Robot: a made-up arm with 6 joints. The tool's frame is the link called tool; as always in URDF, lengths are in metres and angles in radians. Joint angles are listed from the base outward.
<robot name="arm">
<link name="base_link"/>
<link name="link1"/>
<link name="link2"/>
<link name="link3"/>
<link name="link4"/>
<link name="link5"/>
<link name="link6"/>
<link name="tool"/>
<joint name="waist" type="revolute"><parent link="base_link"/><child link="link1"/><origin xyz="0 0 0.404" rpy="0 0 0"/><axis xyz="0 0 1"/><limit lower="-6.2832" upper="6.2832"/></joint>
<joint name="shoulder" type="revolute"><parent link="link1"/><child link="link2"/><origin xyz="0 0 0" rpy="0 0 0"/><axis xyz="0 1 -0.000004"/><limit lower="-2.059" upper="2.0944"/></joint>
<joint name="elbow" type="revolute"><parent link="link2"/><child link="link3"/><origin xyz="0.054 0 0.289" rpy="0 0 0"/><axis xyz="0 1 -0.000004"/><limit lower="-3.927" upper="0.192"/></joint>
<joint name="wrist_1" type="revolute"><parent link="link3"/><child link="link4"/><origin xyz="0.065 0 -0.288" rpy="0 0 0"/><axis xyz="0 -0.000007 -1"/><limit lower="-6.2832" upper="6.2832"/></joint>
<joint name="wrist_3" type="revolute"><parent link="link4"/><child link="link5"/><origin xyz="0 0 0" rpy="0 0 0"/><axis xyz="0 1 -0.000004"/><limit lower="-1.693" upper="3.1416"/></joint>
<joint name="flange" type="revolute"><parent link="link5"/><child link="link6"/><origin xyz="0.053 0 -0.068" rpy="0 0 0"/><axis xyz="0 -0.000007 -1"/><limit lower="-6.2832" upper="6.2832"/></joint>
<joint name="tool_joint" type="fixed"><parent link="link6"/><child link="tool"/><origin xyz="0 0 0" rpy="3.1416 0 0"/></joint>
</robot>
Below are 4 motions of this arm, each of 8 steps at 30 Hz.
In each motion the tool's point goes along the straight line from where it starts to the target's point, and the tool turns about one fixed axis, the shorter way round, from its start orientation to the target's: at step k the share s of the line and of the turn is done. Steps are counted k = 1, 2, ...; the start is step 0. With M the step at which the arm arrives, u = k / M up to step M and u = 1 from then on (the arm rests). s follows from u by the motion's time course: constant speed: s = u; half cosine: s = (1 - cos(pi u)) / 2; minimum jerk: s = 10 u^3 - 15 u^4 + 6 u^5.
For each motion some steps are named. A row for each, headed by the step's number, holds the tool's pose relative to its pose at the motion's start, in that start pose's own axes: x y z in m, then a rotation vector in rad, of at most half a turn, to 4 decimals.
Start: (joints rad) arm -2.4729 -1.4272 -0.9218 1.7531 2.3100 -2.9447
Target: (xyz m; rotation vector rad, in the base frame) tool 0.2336 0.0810 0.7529 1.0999 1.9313 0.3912
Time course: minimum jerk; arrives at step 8
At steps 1, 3, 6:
1: 0.0009 0.0009 0.0009 0.0026 0.0030 -0.0035
3: 0.0162 0.0160 0.0151 0.0443 0.0506 -0.0599
6: 0.0527 0.0520 0.0491 0.1443 0.1649 -0.1951

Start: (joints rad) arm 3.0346 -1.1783 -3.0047 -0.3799 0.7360 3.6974
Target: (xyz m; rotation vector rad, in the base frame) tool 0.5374 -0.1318 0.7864 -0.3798 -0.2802 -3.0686
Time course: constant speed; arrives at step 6
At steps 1, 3, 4, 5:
1: 0.0161 0.0110 0.0069 -0.0033 0.0202 -0.0290
3: 0.0484 0.0329 0.0207 -0.0099 0.0605 -0.0870
4: 0.0645 0.0439 0.0276 -0.0132 0.0806 -0.1160
5: 0.0806 0.0549 0.0345 -0.0165 0.1008 -0.1450

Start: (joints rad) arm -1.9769 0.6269 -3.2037 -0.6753 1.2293 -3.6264
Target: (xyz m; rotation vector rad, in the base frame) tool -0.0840 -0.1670 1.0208 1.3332 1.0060 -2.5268
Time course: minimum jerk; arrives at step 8
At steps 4, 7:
4: 0.0120 -0.0620 -0.0886 0.0966 -0.2563 0.1351
7: 0.0236 -0.1220 -0.1744 0.1901 -0.5044 0.2659

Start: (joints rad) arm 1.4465 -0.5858 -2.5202 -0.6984 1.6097 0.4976
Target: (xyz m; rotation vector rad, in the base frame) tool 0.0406 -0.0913 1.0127 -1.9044 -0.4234 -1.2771
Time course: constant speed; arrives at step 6
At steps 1, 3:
1: -0.0008 -0.0021 0.0043 0.0115 -0.0275 -0.0077
3: -0.0025 -0.0062 0.0130 0.0344 -0.0826 -0.0231

